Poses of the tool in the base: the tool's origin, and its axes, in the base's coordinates. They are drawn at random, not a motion.
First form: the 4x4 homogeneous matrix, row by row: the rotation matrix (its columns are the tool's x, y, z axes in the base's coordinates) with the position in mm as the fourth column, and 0 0 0 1 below. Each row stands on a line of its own.
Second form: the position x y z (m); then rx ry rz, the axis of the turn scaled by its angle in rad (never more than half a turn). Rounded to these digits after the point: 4 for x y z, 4 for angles.
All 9 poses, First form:
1:
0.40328 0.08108 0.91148 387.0
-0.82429 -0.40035 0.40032 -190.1
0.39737 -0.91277 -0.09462 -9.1
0 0 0 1
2:
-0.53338 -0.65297 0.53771 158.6
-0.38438 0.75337 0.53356 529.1
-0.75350 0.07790 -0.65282 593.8
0 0 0 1
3:
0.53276 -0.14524 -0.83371 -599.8
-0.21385 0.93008 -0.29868 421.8
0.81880 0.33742 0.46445 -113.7
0 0 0 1
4:
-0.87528 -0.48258 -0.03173 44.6
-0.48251 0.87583 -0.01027 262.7
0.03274 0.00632 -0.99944 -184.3
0 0 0 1
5:
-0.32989 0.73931 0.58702 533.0
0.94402 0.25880 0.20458 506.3
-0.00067 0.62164 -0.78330 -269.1
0 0 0 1
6:
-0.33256 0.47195 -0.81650 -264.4
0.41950 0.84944 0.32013 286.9
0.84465 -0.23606 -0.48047 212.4
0 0 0 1
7:
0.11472 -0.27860 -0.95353 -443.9
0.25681 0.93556 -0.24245 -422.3
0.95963 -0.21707 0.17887 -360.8
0 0 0 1
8:
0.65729 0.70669 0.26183 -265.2
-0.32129 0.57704 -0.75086 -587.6
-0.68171 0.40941 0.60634 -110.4
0 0 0 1
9:
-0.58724 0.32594 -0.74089 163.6
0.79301 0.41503 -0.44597 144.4
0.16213 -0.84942 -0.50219 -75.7
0 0 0 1
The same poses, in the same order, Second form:
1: 0.3870 -0.1901 -0.0091 -1.6833 0.6590 -1.1606
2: 0.1586 0.5291 0.5938 -0.7738 2.1926 0.4561
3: -0.5998 0.4218 -0.1137 0.3908 -1.0153 -0.0422
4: 0.0446 0.2627 -0.1843 0.7746 -3.0102 0.0032
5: 0.5330 0.5063 -0.2691 1.5352 2.1633 0.7535
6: -0.2644 0.2869 0.2124 -0.6580 -1.9653 -0.0621
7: -0.4439 -0.4223 -0.3608 0.0186 -1.4020 0.3924
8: -0.2652 -0.5876 -0.1104 0.7269 0.5912 -0.6441
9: 0.1636 0.1444 -0.0757 -0.9454 -2.1159 1.0944
